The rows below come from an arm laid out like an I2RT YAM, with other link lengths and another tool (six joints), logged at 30 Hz.
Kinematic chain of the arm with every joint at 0, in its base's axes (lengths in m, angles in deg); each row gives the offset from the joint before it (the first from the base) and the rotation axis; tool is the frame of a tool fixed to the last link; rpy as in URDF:
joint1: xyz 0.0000 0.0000 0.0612 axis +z
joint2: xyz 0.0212 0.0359 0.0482 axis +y
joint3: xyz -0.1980 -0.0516 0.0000 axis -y
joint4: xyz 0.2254 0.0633 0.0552 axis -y
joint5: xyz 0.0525 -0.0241 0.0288 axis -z
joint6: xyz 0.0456 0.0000 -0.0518 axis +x
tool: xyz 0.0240 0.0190 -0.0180 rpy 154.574 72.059 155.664
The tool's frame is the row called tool.
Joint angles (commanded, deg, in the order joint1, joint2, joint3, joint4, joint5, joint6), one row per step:
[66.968 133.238 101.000 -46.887 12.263 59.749]
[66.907 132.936 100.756 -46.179 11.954 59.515]
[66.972 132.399 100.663 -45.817 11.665 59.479]
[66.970 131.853 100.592 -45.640 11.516 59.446]
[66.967 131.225 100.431 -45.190 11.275 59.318]
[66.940 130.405 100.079 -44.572 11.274 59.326]
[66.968 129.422 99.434 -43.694 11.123 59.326]
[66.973 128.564 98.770 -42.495 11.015 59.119]
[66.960 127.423 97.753 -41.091 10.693 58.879]
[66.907 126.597 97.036 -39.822 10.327 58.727]
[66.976 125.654 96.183 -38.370 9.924 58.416]
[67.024 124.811 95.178 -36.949 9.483 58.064]
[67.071 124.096 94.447 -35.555 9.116 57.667]
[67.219 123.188 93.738 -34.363 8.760 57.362]
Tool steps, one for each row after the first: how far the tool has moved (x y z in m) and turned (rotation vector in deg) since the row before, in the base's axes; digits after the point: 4 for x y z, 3 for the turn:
[0.0004 0.0009 0.0011 0.761 -0.043 0.224]
[-0.0004 0.0012 0.0032 0.843 -0.060 0.160]
[0.0001 0.0006 0.0033 0.648 -0.125 0.062]
[0.0001 0.0009 0.0035 0.901 -0.160 0.175]
[0.0005 0.0007 0.0040 1.002 -0.423 -0.034]
[-0.0002 0.0005 0.0039 1.176 -0.342 0.069]
[0.0002 0.0009 0.0031 1.263 -0.489 0.231]
[-0.0002 0.0004 0.0036 1.455 -0.368 0.313]
[0.0002 0.0007 0.0029 1.357 -0.259 0.212]
[-0.0007 0.0009 0.0031 1.472 -0.340 0.501]
[-0.0009 0.0003 0.0018 1.211 -0.218 0.539]
[-0.0005 0.0009 0.0022 1.278 -0.351 0.555]
[-0.0013 0.0008 0.0035 1.313 -0.345 0.573]

